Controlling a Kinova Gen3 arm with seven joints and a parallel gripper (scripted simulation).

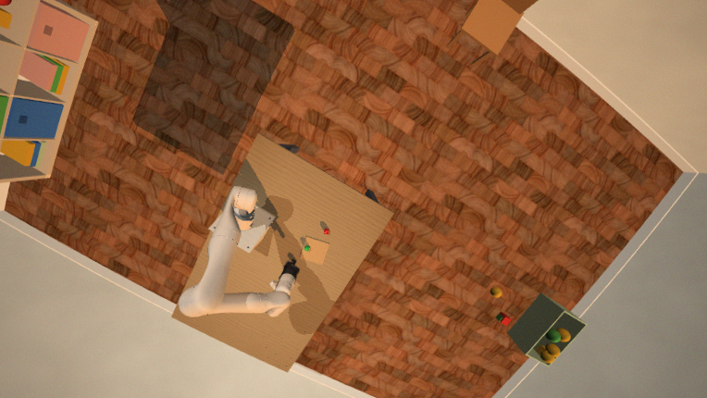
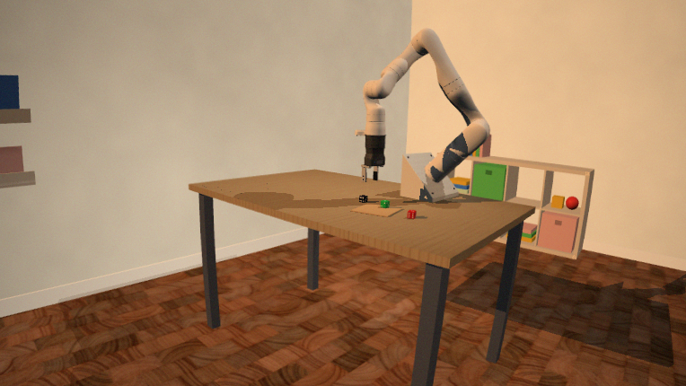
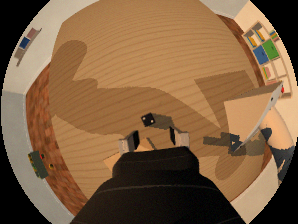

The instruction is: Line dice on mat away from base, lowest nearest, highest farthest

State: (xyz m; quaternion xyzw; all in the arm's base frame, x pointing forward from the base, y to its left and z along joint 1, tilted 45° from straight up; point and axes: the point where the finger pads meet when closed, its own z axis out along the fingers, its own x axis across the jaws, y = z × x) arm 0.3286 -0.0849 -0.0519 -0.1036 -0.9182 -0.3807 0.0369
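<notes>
Right now the black die is 90 mm below my hand and 20 mm to the right of it. From my hand the other things lie so: red die: 240 mm to the left, 90 mm below, 80 mm ahead; then green die: 100 mm to the left, 90 mm below, 30 mm ahead; then tan mat: 100 mm to the left, 100 mm below, 80 mm ahead.
</notes>
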